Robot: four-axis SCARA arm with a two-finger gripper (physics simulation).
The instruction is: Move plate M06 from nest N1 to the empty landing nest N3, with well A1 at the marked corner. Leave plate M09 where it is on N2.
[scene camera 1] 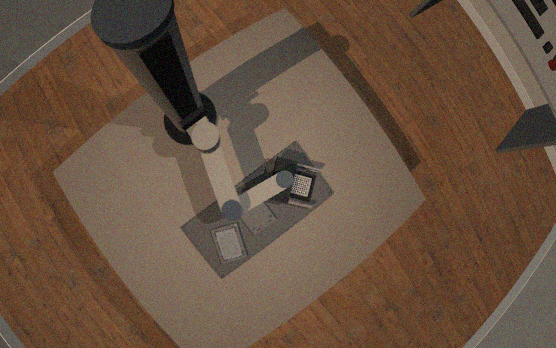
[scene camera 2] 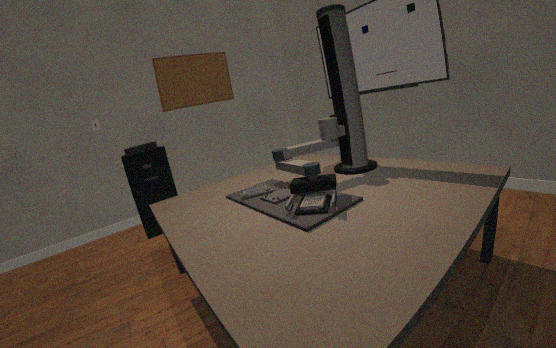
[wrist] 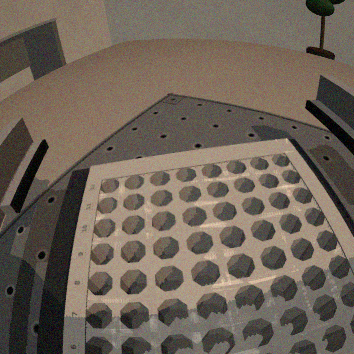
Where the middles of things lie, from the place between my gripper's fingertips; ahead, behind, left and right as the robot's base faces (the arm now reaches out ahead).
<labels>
Right now my hand is 70 mm past the black-framed well plate (wrist: pixel 241 241), 60 mm to the left of it and 20 mm above it.
</labels>
